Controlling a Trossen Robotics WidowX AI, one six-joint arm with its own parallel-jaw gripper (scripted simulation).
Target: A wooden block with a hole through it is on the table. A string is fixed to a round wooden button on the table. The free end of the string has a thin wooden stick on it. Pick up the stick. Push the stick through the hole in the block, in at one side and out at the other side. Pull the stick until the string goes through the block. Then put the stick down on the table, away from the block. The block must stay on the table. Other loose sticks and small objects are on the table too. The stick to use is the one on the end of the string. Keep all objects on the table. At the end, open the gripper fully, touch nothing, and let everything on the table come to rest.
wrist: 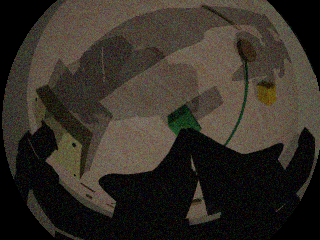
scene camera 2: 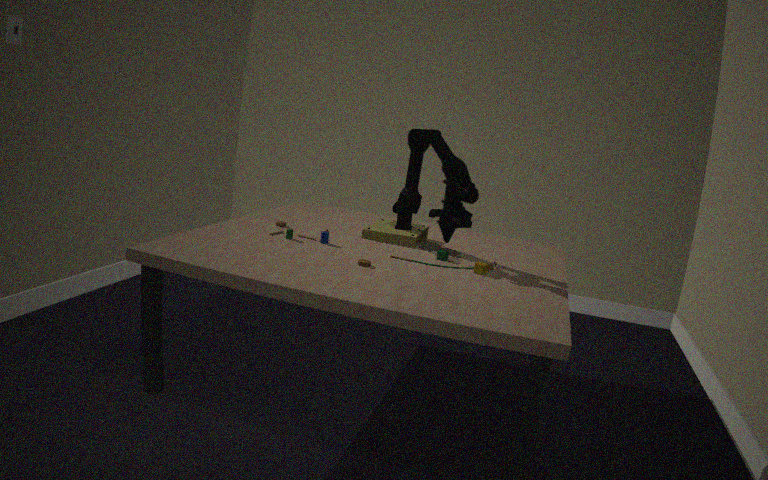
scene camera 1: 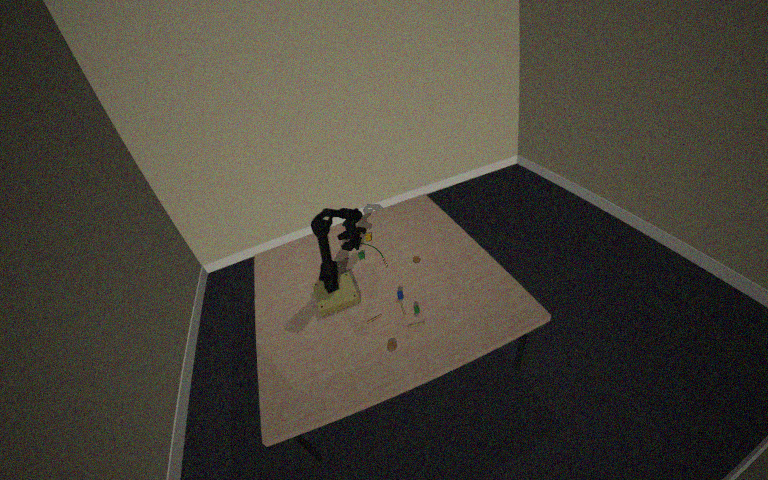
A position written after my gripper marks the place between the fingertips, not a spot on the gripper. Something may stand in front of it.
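Scene camera 2 gives me a sight of my gripper (scene camera 2: 446,242), which is shut and holds nothing. In the wrist view, too, I can see my gripper (wrist: 186,132).
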